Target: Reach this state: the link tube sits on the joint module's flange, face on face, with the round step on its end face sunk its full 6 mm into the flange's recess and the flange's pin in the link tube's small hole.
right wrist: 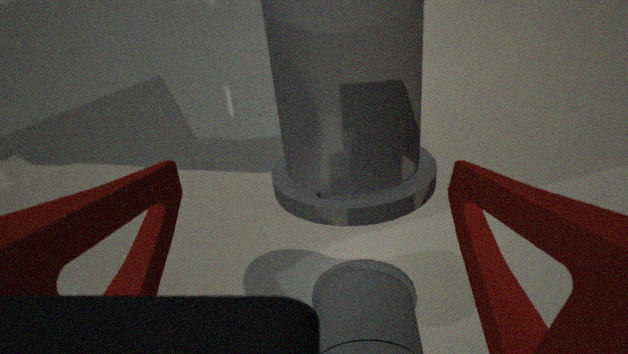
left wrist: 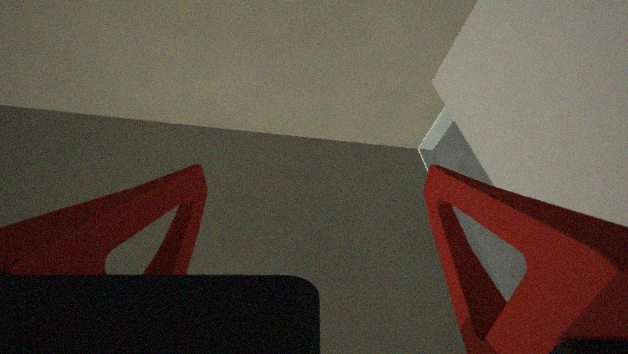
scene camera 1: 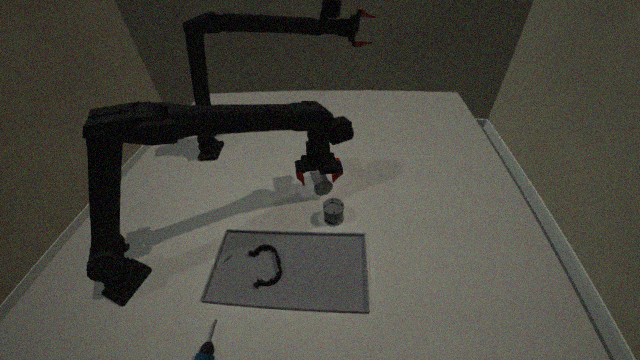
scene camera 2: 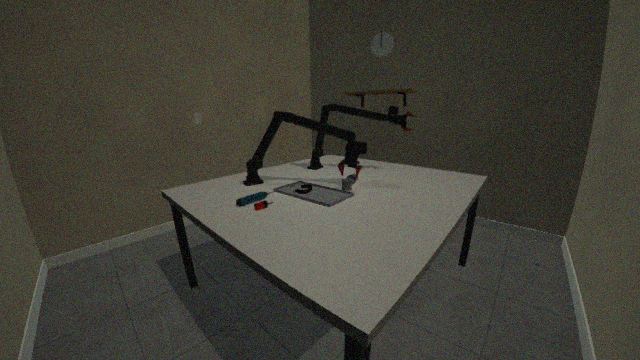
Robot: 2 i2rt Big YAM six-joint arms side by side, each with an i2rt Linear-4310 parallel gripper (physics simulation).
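Where they show: left gripper, between the fingertips: (left wrist: 315, 177) (scene camera 1: 373, 30) (scene camera 2: 416, 123); right gripper, between the fingertips: (right wrist: 314, 176) (scene camera 1: 318, 182) (scene camera 2: 349, 176); left arm's base, origin of its link: (scene camera 1: 211, 151) (scene camera 2: 315, 167); right arm's base, origin of its link: (scene camera 1: 128, 282) (scene camera 2: 253, 183).
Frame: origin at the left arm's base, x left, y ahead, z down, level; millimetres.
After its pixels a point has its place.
The grey link tube (scene camera 1: 322, 187) @(y 487, x -289, z -43 mm) (scene camera 2: 351, 180) (right wrist: 350, 115) @(y 481, x -247, z -55 mm) appears to lie on its side, its rimmed end toward the joint module; a small hole shows in the rim in the right wrist view. The joint module (scene camera 1: 333, 215) @(y 518, x -416, z -56 mm) (scene camera 2: 347, 187) @(y 537, x -406, z -22 mm) (right wrist: 369, 310) @(y 513, x -355, z -33 mm) stands upright on the table, apart from the tube. Its flange recess and pin are too dim to make out. My right gripper (scene camera 1: 318, 180) @(y 474, x -273, z -49 mm) (scene camera 2: 349, 176) @(y 474, x -273, z -49 mm) (right wrist: 314, 176) @(y 474, x -273, z -49 mm) is open over the tube, a finger on each side in the picture, gripping nothing. My left gripper (scene camera 1: 371, 30) @(y 727, x 292, z -372 mm) (scene camera 2: 412, 123) @(y 727, x 292, z -372 mm) (left wrist: 315, 177) @(y 727, x 292, z -372 mm) is open and empty, high above the table's far side.
A grey tray (scene camera 1: 295, 232) @(y 404, x -441, z -15 mm) (scene camera 2: 327, 203) @(y 577, x -670, z -16 mm) lies beside the module, holding a black C-shaped part (scene camera 1: 279, 265) @(y 369, x -552, z -25 mm) (scene camera 2: 304, 191) @(y 364, x -586, z -17 mm) and a thin small item (scene camera 1: 228, 258) @(y 216, x -520, z -9 mm). A blue-handled screwdriver (scene camera 1: 205, 350) @(y 227, x -759, z -35 mm) (scene camera 2: 251, 199) @(y 237, x -857, z -25 mm) and a red-handled tool (scene camera 2: 261, 205) @(y 343, x -882, z -23 mm) lie beyond the tray.
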